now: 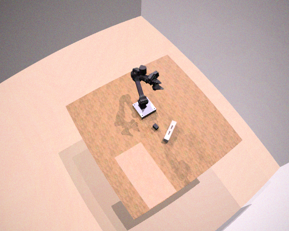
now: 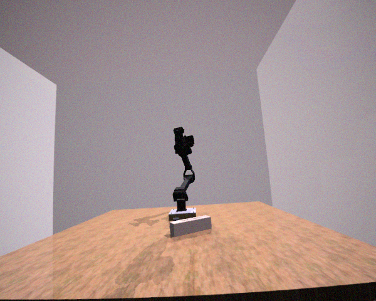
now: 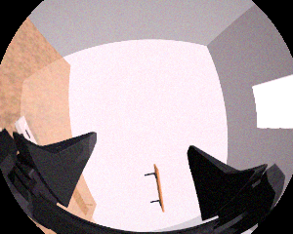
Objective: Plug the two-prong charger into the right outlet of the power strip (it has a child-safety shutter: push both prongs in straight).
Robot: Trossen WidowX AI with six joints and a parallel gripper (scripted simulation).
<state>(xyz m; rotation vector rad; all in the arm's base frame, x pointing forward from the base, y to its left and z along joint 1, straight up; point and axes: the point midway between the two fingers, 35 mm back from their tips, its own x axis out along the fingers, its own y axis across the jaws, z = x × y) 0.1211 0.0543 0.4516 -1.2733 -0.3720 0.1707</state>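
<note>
Now: gripper tip 48 cm above the dark two-prong charger, 10 cm short of it and 8 cm to the left of it.
</note>
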